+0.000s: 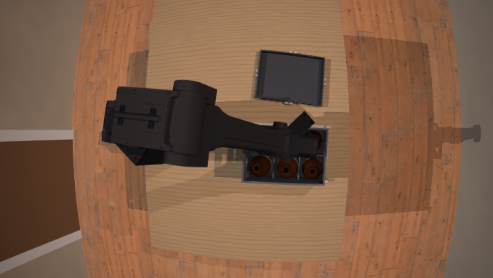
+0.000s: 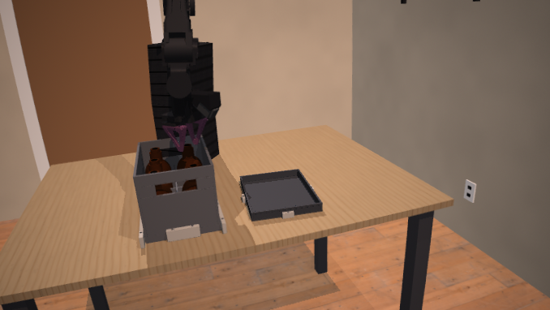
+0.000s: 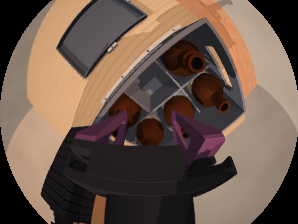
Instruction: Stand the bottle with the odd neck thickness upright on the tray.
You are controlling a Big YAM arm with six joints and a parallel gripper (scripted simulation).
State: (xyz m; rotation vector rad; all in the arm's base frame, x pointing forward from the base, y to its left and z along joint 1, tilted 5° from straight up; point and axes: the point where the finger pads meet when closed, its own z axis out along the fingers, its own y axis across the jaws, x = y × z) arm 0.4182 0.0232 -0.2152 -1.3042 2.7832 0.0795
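My hand is 10 mm short of the grey crate, 40 mm to the left of it and 110 mm above it. Round my hand: dark tray 20 mm behind, 230 mm to the left, 180 mm below.
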